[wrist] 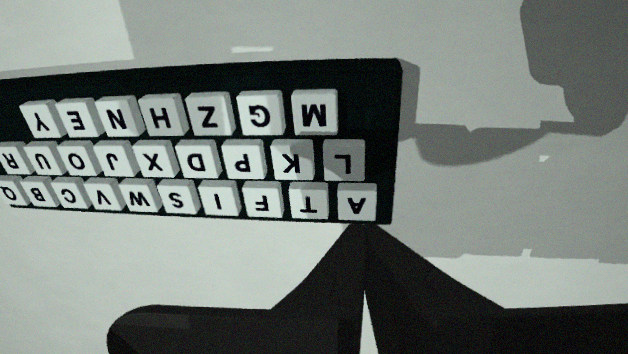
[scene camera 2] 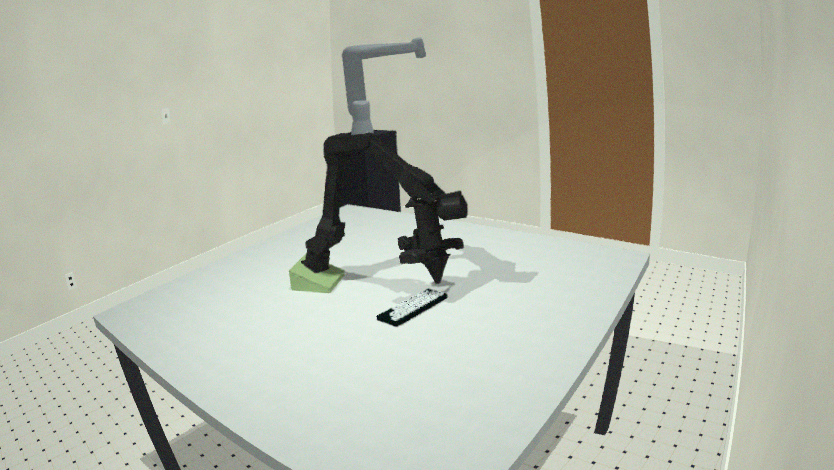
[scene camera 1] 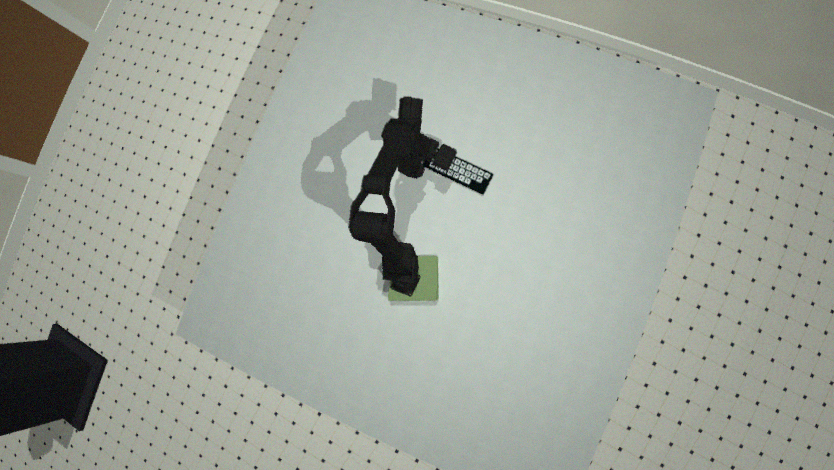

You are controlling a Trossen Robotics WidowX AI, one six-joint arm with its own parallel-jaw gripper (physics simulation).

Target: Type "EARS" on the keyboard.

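Places are measured from the arm's base along level axes (x ahead, y left, z up), in metres.
Pixels of known places: gripper, fingertip midpoint: [wrist: 361, 237] [scene camera 2: 437, 283] [scene camera 1: 431, 150]; arm's base at its link origin: [scene camera 2: 315, 265] [scene camera 1: 405, 282].
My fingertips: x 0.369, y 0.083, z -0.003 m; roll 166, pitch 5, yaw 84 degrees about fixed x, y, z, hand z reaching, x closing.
Ahead of a thing's pixels: the offset from my fingertips to its middle. Level surfaces: height alone.
The black keyboard {dx -0.018, dy -0.085, dz -0.033 m} [scene camera 1: 479, 185] [scene camera 2: 382, 318] [wrist: 370, 100] lies flat on the table, with white keys that read upside down in the wrist view. My gripper [scene camera 2: 437, 282] [wrist: 361, 237] is shut and empty, pointing down. In the wrist view its tips meet at the lower edge of the A key {dx +0.006, dy -0.003, dz -0.027 m} [wrist: 357, 203], by the keyboard's right end; I cannot tell if they touch it. The S key {dx +0.001, dy -0.077, dz -0.027 m} [wrist: 177, 200] is in the same row, farther left. The R key {dx -0.023, dy -0.155, dz -0.027 m} [wrist: 11, 160] is at the left frame edge, and the E key {dx -0.039, dy -0.107, dz -0.027 m} [wrist: 76, 119] is in the upper row. My arm hides part of the keyboard in scene camera 1.
My arm's base stands on a green wedge block [scene camera 1: 428, 280] [scene camera 2: 315, 282] on the pale table {dz -0.042 m} [scene camera 1: 525, 291] [scene camera 2: 350, 373]. A dark pedestal [scene camera 1: 46, 379] [scene camera 2: 373, 180] stands beyond the table, with a grey arm [scene camera 2: 354, 78] above it in scene camera 2.
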